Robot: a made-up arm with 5 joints.
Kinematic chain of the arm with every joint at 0, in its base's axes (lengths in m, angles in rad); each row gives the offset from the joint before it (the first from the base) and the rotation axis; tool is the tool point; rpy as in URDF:
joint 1: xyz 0.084 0 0.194 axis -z
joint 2: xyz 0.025 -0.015 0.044 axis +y
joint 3: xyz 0.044 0 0.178 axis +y
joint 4: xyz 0.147 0 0.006 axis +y
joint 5: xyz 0.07 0.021 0 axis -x
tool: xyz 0 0 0 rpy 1.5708 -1.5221 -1.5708
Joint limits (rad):
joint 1: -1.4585..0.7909
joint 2: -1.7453..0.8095
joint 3: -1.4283..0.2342
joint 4: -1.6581..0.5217
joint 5: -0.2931..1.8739
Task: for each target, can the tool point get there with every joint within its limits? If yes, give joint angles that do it. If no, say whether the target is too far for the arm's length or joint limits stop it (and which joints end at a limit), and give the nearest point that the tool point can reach.
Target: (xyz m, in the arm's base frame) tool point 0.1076 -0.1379 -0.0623
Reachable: no: joint limits stop it (at a limit: joint 1, joint 2, joint 3, joint 4) | nearest point 0.2737 -0.1833 0.1349 | short by 0.262 m
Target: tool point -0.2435 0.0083 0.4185
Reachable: yes | joints 0.0070 -1.4976 -0.9676 -0.1316 1.5110
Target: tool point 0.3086 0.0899 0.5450
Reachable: yes | joints -0.3561 -0.0115 -0.6004 0.0180 0.2101
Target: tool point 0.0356 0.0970 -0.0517
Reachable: no: joint limits stop it (at a limit: joint 1, joint 2, joint 3, joint 4) | nearest point 0.1076 0.2627 0.1349 | short by 0.260 m
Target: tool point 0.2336 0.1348 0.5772
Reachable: yes | joints -0.7038 0.2088 -0.9587 -0.9226 0.7225
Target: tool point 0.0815 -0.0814 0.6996
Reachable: no: too far | nearest point 0.0708 -0.0637 0.6283 | short by 0.074 m
